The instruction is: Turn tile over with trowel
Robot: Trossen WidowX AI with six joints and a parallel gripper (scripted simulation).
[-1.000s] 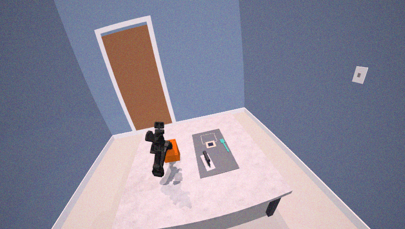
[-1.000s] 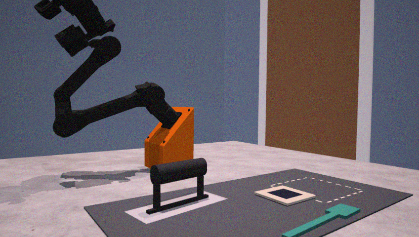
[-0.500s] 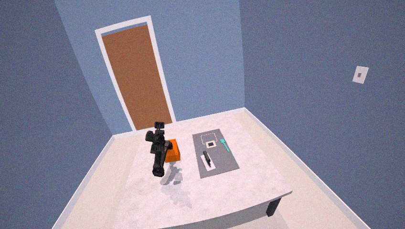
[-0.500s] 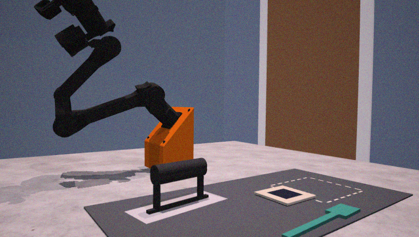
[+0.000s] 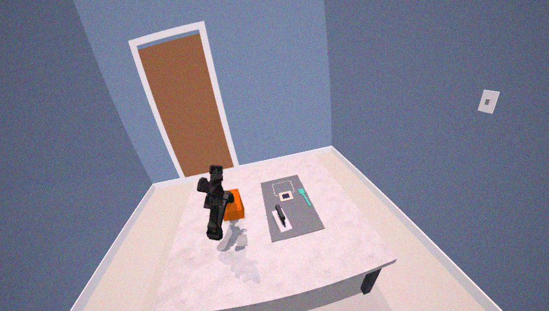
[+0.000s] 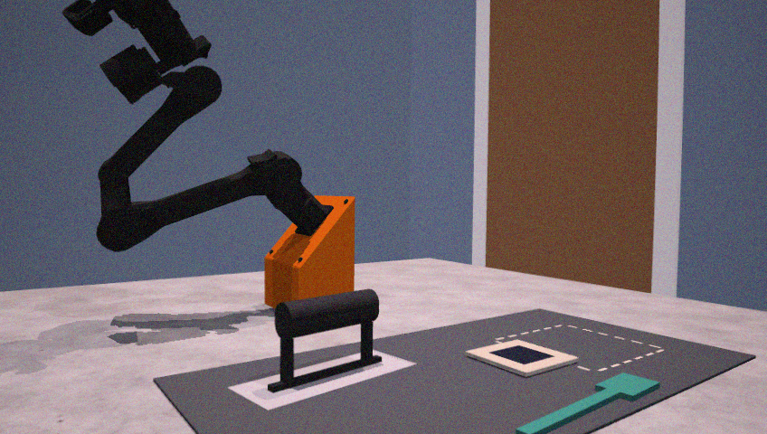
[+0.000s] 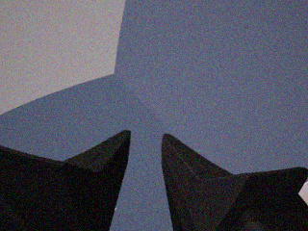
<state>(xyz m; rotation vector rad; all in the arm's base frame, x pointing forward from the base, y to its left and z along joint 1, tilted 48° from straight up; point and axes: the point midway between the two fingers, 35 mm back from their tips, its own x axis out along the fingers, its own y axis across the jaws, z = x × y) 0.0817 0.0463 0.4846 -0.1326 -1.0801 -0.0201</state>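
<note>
My gripper tip is now 550 mm above the dark mat, 380 mm to the right of it and 300 mm short of it. Also, from my gripper tip: tile: 520 mm below, 440 mm to the left, 300 mm ahead; then teal t-shaped tool: 520 mm below, 430 mm ahead, 410 mm to the left.
</note>
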